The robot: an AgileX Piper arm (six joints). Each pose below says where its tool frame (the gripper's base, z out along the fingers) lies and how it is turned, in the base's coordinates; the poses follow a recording.
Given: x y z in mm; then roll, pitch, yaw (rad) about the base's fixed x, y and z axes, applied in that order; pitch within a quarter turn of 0, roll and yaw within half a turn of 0.
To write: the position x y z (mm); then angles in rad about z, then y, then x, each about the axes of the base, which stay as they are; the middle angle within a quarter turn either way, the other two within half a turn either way. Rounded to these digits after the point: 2 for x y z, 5 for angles.
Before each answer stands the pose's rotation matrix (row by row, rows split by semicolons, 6 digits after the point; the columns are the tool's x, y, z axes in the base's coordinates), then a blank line. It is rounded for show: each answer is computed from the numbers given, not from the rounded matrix.
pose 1, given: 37.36 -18.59 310.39 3.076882 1.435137 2.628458
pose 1, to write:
-0.117826 0.434063 0.893144; 0.066393 0.900840 -0.429045; -0.990812 0.008746 -0.134961

37.36 -18.59 310.39 -1.83586 1.10429 1.87556
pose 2, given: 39.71 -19.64 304.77 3.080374 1.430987 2.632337
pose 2, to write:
-0.121671 0.433718 0.892796; 0.067939 0.901008 -0.428449; -0.990243 0.008526 -0.139093

39.71 -19.64 304.77 -1.84430 1.10351 1.88471
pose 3, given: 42.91 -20.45 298.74 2.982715 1.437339 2.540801
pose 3, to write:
-0.109761 0.428831 0.896692; 0.075219 0.903139 -0.422707; -0.991108 0.021052 -0.131386

42.91 -20.45 298.74 -1.82137 1.11224 1.87215
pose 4, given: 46.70 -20.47 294.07 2.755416 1.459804 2.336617
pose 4, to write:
-0.076774 0.408270 0.909627; 0.079841 0.911907 -0.402555; -0.993847 0.041719 -0.102607

46.70 -20.47 294.07 -1.75667 1.14239 1.82037
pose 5, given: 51.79 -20.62 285.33 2.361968 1.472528 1.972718
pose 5, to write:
-0.038380 0.380821 0.923852; 0.090292 0.922073 -0.376337; -0.995176 0.068973 -0.069774

51.79 -20.62 285.33 -1.67124 1.17802 1.75412
